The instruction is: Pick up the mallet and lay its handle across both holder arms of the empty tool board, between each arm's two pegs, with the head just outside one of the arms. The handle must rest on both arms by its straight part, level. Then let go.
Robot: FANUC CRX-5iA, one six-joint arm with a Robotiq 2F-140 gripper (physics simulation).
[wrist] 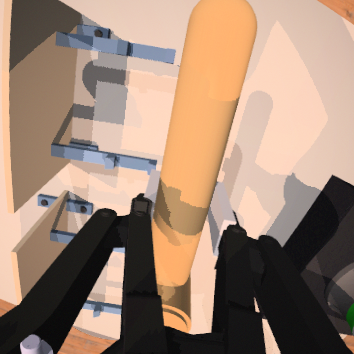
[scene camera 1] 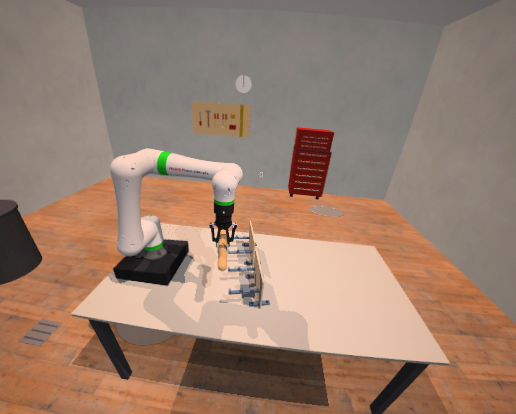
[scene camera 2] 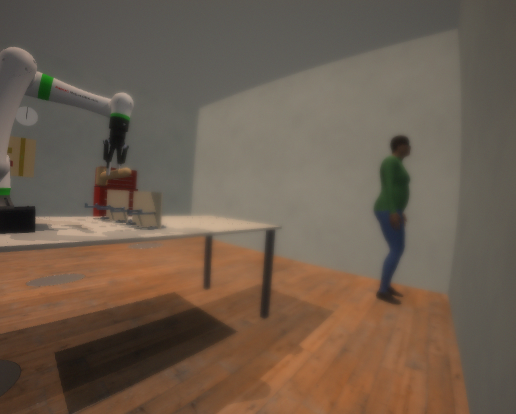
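The wooden mallet hangs in the air, its rounded handle end toward scene camera 1. My gripper is shut on its handle. The head, at the bottom of the wrist view, is partly hidden by the fingers. Two empty tool boards stand upright in a row: the nearer board and the farther board. Blue holder arms stick out from them toward the robot base. The handle is above arm height, apart from the arms, and slants slightly across them in the wrist view.
The boards stand on the pale table. The robot's black base is to their left in scene camera 1. A red tool cabinet stands behind the table. A person in green stands by the wall, away from the table.
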